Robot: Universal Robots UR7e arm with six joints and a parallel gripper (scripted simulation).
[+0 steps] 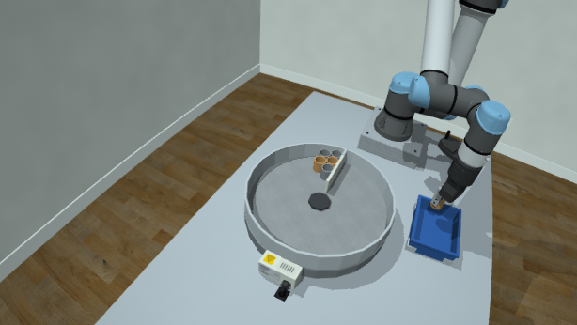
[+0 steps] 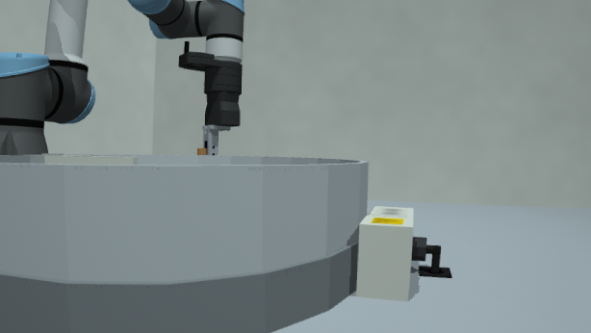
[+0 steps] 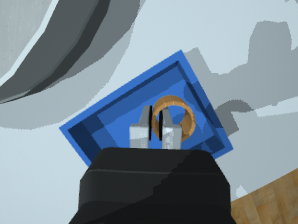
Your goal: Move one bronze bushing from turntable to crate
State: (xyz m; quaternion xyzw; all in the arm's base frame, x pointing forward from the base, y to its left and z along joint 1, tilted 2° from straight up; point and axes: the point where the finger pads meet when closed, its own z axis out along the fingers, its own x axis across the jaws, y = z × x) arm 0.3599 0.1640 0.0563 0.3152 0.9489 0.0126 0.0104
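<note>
Now: the blue crate 9 cm below my hand, 4 cm ahead of it and 3 cm to the left of it. Round my hand: round grey turntable: 33 cm to the right, 9 cm ahead, 6 cm below.
</note>
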